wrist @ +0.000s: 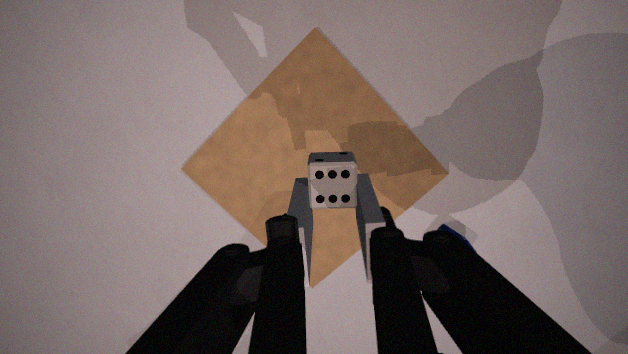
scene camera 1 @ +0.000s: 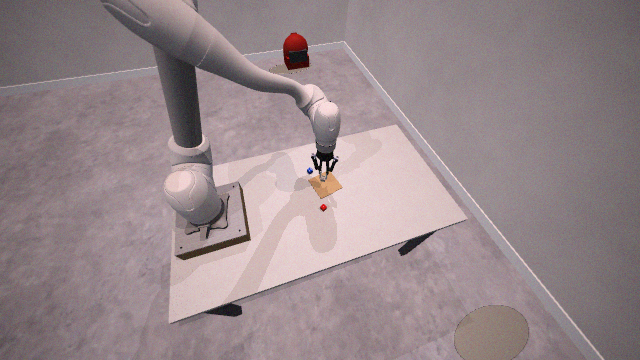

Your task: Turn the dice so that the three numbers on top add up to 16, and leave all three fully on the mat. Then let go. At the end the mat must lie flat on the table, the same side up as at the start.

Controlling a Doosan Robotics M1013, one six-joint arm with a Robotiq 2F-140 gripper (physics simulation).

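Pixels of known places: gripper, fingertip midpoint: (wrist: 333, 198) (scene camera 1: 323, 177); arm's base, link origin: (scene camera 1: 208, 213).
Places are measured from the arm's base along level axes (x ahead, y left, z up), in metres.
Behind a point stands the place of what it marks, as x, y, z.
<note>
My gripper (scene camera 1: 324, 178) {0.568, 0.118, -0.012} (wrist: 333, 198) {0.568, 0.118, -0.012} is shut on the white die (wrist: 333, 185) {0.563, 0.105, 0.007}, which shows six dots on its upper face and two on the side face at the top of the wrist view. The die is over the tan mat (scene camera 1: 326, 190) {0.579, 0.071, -0.074} (wrist: 225, 165) {0.638, 0.086, -0.074}; whether it touches the mat I cannot tell. The mat lies flat on the table. A red die (scene camera 1: 323, 207) {0.540, -0.037, -0.053} lies on the table off the mat, towards the front edge. A blue die (scene camera 1: 310, 171) {0.511, 0.199, -0.056} (wrist: 457, 235) {0.501, 0.202, -0.067} lies off the mat on its other side, mostly hidden by a finger in the wrist view.
The white table (scene camera 1: 390, 200) {0.905, -0.046, -0.078} carries the arm's base plate (scene camera 1: 212, 242) {0.028, -0.145, 0.000} at its left end. The arm reaches over the table from the left and casts shadows across it. A red object (scene camera 1: 295, 47) stands on the floor behind the table, near the wall.
</note>
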